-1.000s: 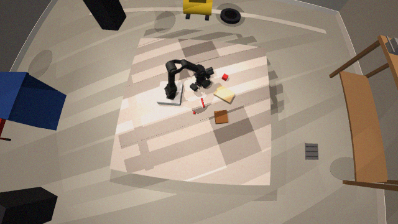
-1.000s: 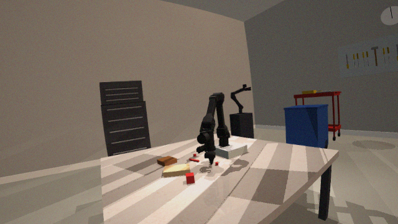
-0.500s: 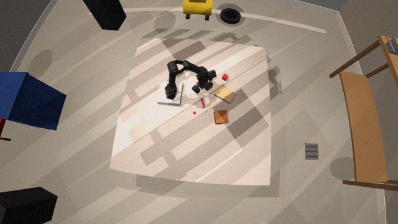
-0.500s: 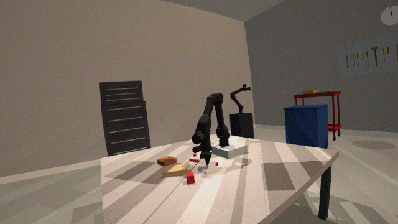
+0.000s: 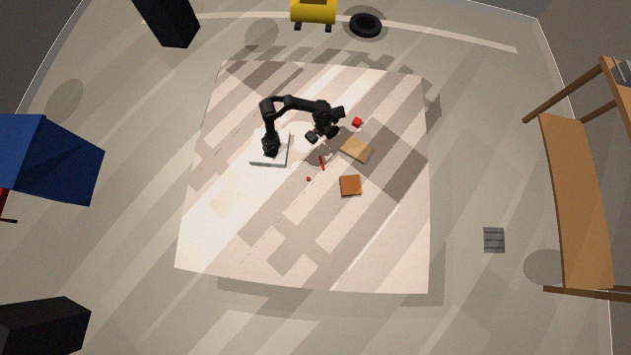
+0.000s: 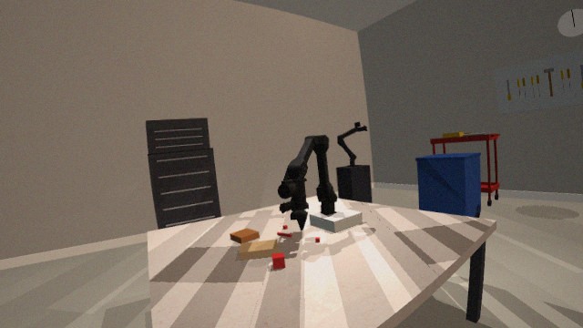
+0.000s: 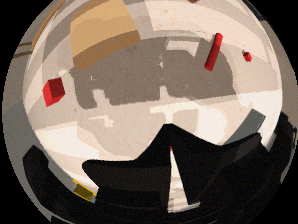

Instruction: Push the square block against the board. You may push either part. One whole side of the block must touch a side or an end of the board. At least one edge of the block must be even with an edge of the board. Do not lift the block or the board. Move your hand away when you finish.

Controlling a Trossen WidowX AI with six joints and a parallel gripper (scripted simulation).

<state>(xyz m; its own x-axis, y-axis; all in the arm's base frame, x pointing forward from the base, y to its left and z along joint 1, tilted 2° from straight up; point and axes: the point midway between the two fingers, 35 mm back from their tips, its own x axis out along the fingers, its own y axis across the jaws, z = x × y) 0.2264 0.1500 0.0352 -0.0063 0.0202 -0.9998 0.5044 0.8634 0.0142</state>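
Right now my gripper tip is 200 mm short of the orange flat square, 210 mm to the left of it and 40 mm above it. Also, from my gripper tip: tan board (190 mm ahead, 10 mm to the right, 40 mm below); thin red stick (30 mm ahead, 130 mm to the right, 50 mm below); red square block (160 mm ahead, 140 mm to the left, 40 mm below).
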